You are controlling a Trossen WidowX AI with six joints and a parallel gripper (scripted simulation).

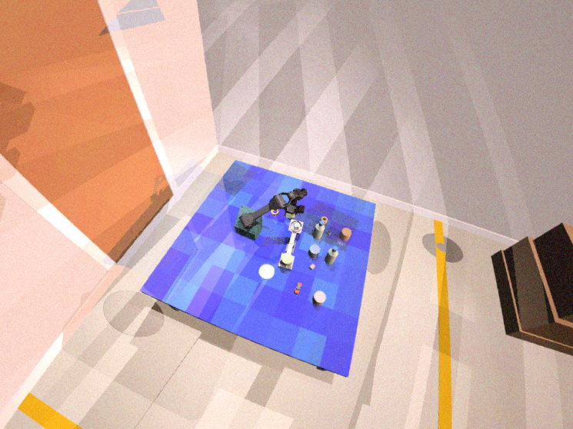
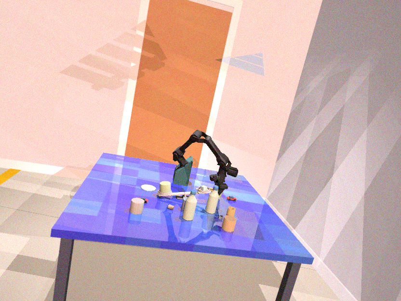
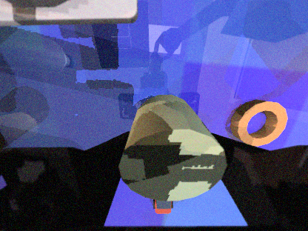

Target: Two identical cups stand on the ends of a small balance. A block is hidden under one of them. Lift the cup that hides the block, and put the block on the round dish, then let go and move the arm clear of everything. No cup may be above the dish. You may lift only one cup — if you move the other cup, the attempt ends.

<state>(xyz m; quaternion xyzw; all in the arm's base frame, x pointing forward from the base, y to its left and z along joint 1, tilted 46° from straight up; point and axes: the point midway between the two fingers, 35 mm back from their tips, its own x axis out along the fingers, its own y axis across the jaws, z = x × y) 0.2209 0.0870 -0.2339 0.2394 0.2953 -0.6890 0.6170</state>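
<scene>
Right now my gripper tip is 8 cm short of the olive cup, 40 cm to the left of it and 2 cm below it. Also, from my gripper tip: balance (8 cm ahead, 25 cm to the right, 1 cm below); round white dish (2 cm behind, 48 cm to the right, 3 cm below); balance beam (7 cm ahead, 25 cm to the right).
</scene>
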